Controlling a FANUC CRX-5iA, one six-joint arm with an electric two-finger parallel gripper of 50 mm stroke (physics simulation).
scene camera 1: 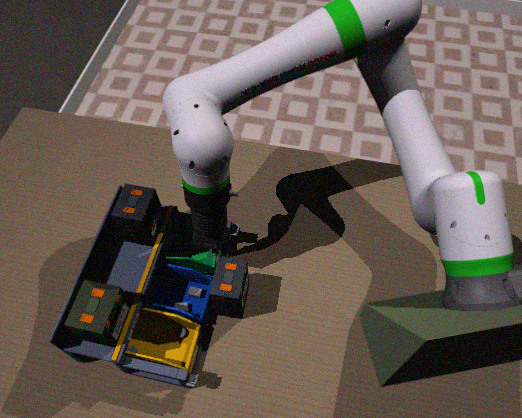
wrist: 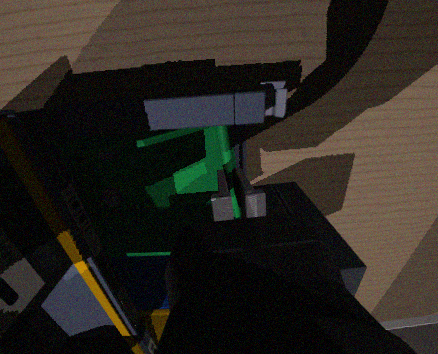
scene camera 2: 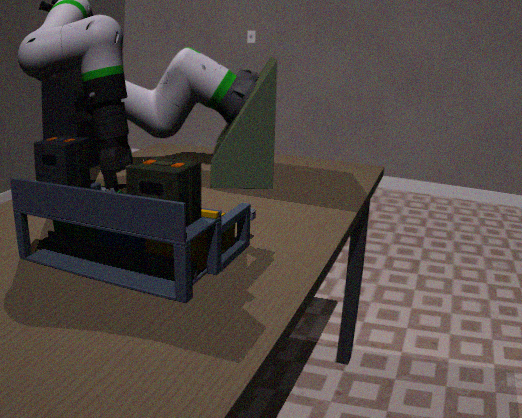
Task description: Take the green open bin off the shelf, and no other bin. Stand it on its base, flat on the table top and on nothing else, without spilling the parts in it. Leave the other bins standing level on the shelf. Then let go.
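Frame: origin at the arm's base, x ahead, y right, z down, level; millimetres.
Seen in the pictures: gripper, fingertip midpoint: (scene camera 1: 215,249) (wrist: 230,180); arm's base, link origin: (scene camera 1: 483,301) (scene camera 2: 243,103).
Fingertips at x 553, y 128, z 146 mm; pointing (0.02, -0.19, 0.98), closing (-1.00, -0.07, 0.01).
Observation:
Pixels of each thing's top centre, then the offset from my fingertips to it. Level surfaces: height alone.
- green open bin, top centre: (wrist: 127,214) (scene camera 1: 180,238) dz -35, dx +80, dy +4 mm
- blue bin, top centre: (wrist: 171,283) (scene camera 1: 170,285) dz -18, dx +83, dy -109 mm
- yellow bin, top centre: (scene camera 2: 191,214) (scene camera 1: 153,333) dz -18, dx +96, dy -220 mm
- dark box with orange latches, top centre: (wrist: 315,309) (scene camera 1: 228,276) dz -68, dx -51, dy -94 mm
- similar dark box, top centre: (scene camera 2: 60,139) (scene camera 1: 133,201) dz -160, dx +166, dy +19 mm
- olive box, top centre: (scene camera 2: 163,162) (scene camera 1: 92,305) dz -136, dx +195, dy -211 mm
- table, surface height: dz +63 mm
The green open bin (scene camera 1: 202,261) (wrist: 196,177) is at the far end of the bin row on the grey-blue shelf (scene camera 1: 155,372) (scene camera 2: 100,207) (wrist: 190,111). Its inside is dark and its parts cannot be made out. My gripper (scene camera 1: 216,247) (wrist: 230,180) is shut on the bin's upright front wall, one finger on each side. In scene camera 2 the shelf's back board mostly hides the bin and fingertips. Whether the bin's base touches the shelf cannot be seen. The blue bin (scene camera 1: 200,300) stands beside it, then the yellow bin (scene camera 1: 175,352), both on the shelf.
A dark box with orange latches (scene camera 1: 230,280) (wrist: 295,210) stands close in front of the blue bin. A similar dark box (scene camera 1: 135,205) (scene camera 2: 62,160) and an olive box (scene camera 1: 95,310) (scene camera 2: 162,180) are at the shelf's back. The green wedge-shaped arm base (scene camera 1: 450,340) (scene camera 2: 250,145) stands on the table (scene camera 1: 300,310).

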